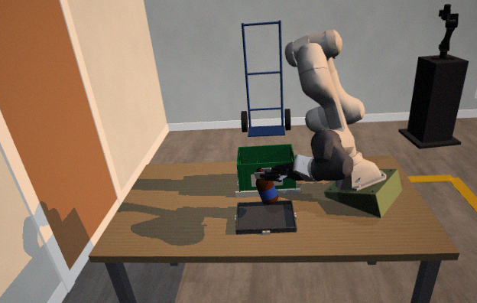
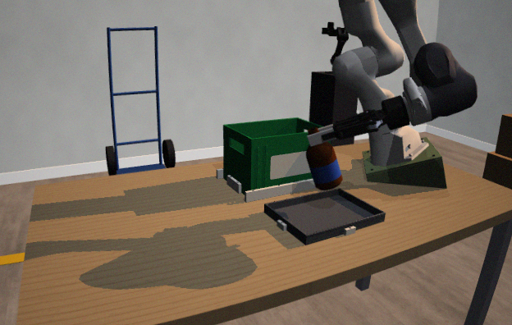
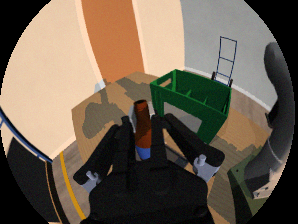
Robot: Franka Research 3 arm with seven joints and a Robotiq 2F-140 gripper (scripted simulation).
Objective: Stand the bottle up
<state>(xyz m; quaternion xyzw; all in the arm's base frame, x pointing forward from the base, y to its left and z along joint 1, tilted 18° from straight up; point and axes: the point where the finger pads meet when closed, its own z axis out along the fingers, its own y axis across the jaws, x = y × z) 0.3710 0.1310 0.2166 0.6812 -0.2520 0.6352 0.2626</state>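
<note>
Now: the bottle 60 mm below my hand. The rest, counted from my hand: green crate 40 mm behind, 230 mm to the right, 120 mm below; tray 10 mm ahead, 40 mm to the left, 200 mm below.
</note>
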